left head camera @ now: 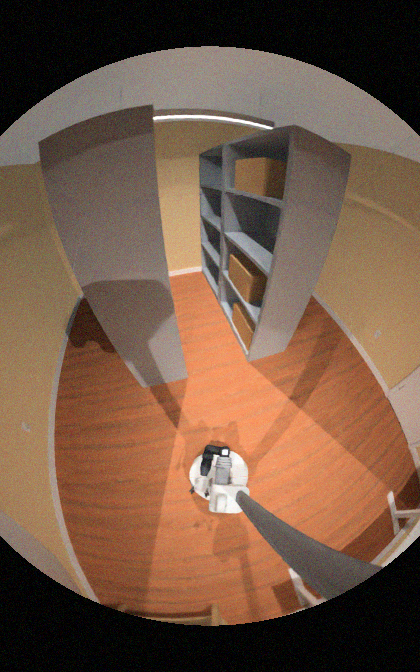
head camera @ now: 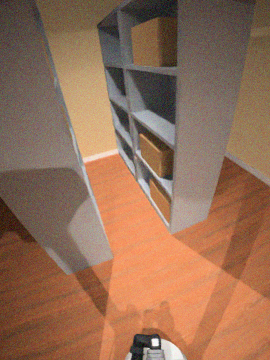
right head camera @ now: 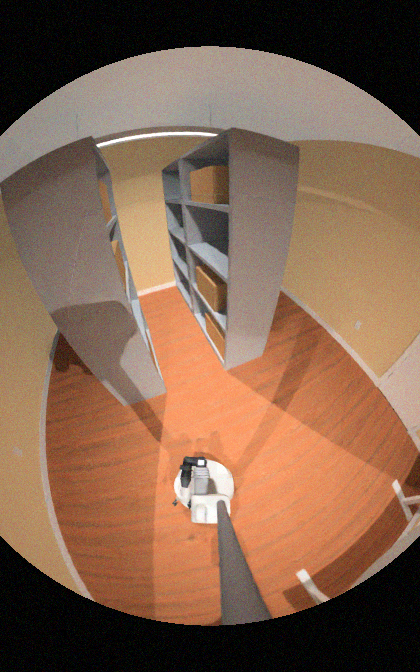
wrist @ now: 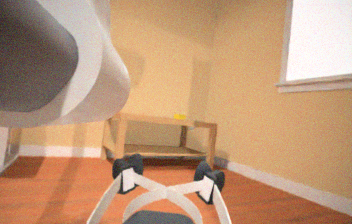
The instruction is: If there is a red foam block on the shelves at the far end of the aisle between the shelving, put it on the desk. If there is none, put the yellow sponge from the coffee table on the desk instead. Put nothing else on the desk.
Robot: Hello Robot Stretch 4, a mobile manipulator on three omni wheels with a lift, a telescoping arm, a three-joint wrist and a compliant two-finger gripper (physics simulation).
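Places are measured from the robot's base along level axes (x ahead, y left, z up), in metres.
Pixels of known places: gripper, fingertip midpoint: [wrist: 169, 169].
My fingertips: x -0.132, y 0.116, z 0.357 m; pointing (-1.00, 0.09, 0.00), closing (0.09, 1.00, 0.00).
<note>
Ahead of a thing's pixels: the offset from my fingertips to its top centre. Level surfaces: height alone.
My gripper [wrist: 169, 169] is open and empty in the wrist view. Beyond it a wooden coffee table [wrist: 121, 140] stands against the wall, with the yellow sponge @(1.777 m back, 0.205 m left, 0.111 m up) [wrist: 179, 117] on its top. The right shelving [head camera: 205, 110] [left head camera: 312, 225] [right head camera: 260, 225] shows its open compartments obliquely. The left shelving [head camera: 30, 125] [left head camera: 115, 225] [right head camera: 55, 225] shows mostly its end panel, so its compartments are largely hidden. No red foam block shows in the visible parts; the far compartments are dark and partly hidden. White legs [left head camera: 393, 512] [right head camera: 403, 500], seemingly the desk's, show at the lower right.
Brown boxes stand in the right shelving, one high up [head camera: 155, 42] [left head camera: 260, 176] and one lower @(1.753 m ahead, 0.267 m right, 0.419 m up) [head camera: 156, 154] [right head camera: 211, 289]. The aisle floor @(0.384 m down) [head camera: 120, 200] runs between the units to the far wall [head camera: 75, 90]. The mast [left head camera: 300, 545] [right head camera: 237, 565] crosses the lower head views.
</note>
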